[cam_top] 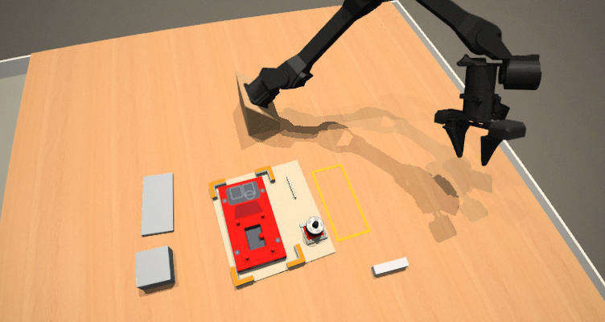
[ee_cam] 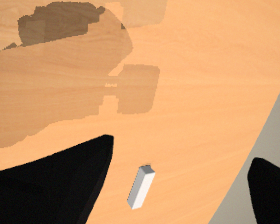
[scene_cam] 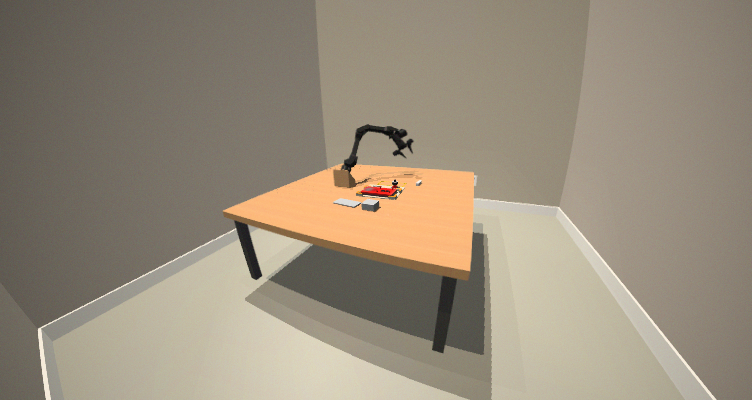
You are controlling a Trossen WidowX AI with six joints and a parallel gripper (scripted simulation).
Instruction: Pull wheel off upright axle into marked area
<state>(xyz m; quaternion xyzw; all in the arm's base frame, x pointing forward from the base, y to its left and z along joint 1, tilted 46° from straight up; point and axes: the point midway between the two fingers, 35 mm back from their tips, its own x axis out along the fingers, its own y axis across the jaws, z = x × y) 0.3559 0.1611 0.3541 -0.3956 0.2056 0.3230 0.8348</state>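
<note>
Right now the small white block is 11 cm ahead of my gripper tip, 23 cm to the right of it and 15 cm below it.
</note>
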